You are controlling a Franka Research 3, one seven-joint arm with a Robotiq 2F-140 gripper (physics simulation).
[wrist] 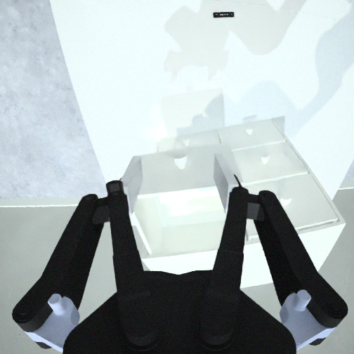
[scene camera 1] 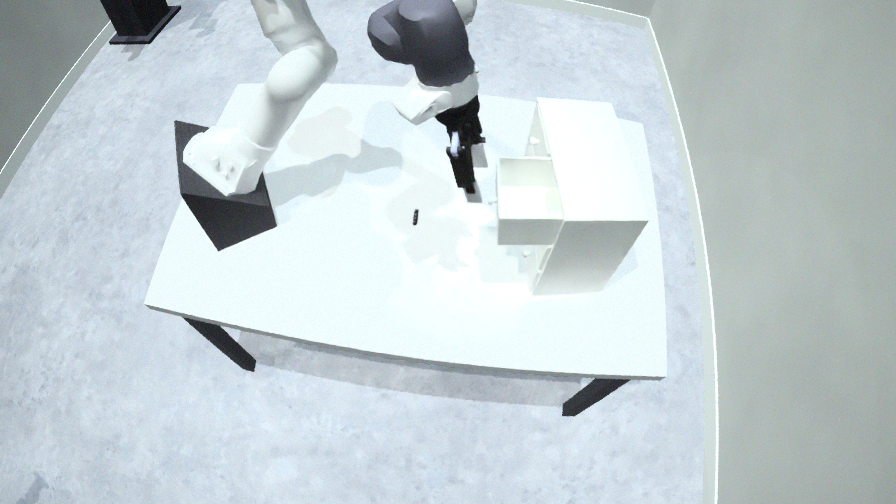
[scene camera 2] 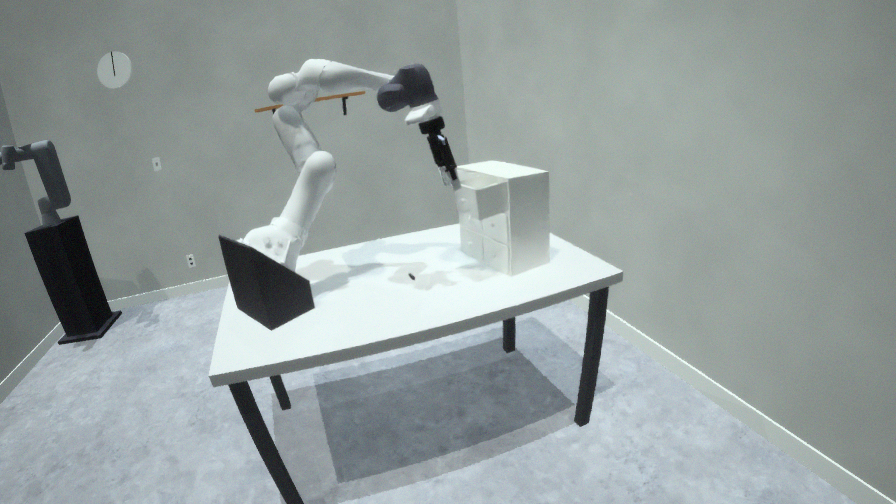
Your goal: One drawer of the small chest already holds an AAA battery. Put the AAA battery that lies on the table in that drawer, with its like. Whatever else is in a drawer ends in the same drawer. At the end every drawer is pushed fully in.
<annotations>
My gripper shows in the wrist view (177, 166), in scene camera 1 (478, 183) and in scene camera 2 (453, 187). A white chest shows in the wrist view (318, 241), in scene camera 1 and in scene camera 2. A drawer shows in the wrist view (178, 208), in scene camera 1 and in scene camera 2. The same spot on the white chest: (scene camera 2: 528, 188) is (scene camera 1: 599, 232). One and the same spot on the drawer: (scene camera 2: 480, 197) is (scene camera 1: 506, 226).
</annotations>
